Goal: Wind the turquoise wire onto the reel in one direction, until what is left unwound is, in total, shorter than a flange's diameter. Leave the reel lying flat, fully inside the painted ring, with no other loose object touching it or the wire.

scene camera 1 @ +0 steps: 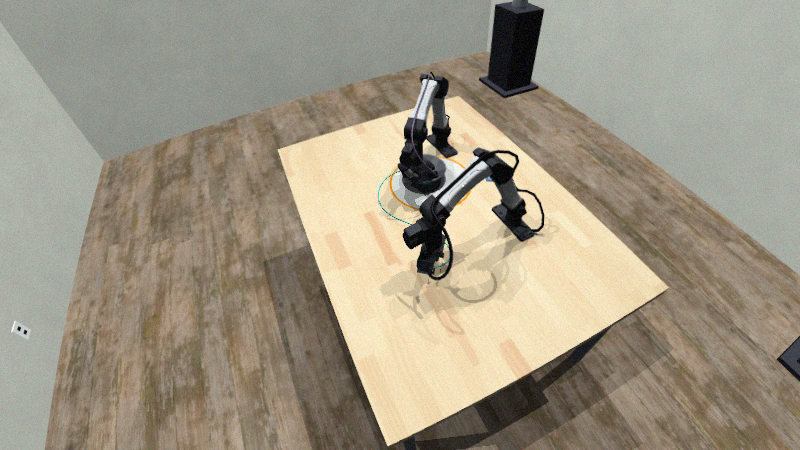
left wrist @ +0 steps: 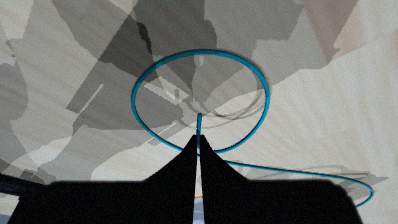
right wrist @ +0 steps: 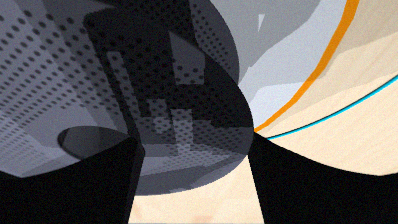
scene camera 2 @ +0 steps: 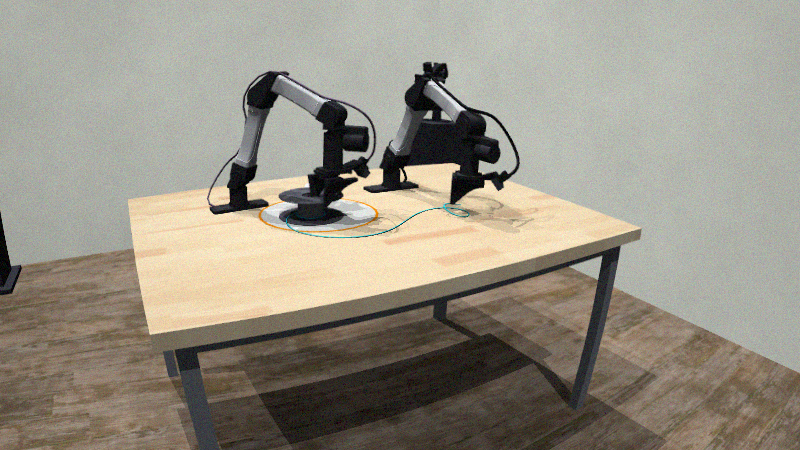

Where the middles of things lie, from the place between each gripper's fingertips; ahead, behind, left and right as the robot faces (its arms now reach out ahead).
The dark reel (scene camera 2: 314, 209) lies 60 mm behind my right hand (scene camera 2: 319, 204) and 20 mm below it.
My left hand (scene camera 2: 451, 204) is 160 mm past the dark reel and 400 mm to the left of it.
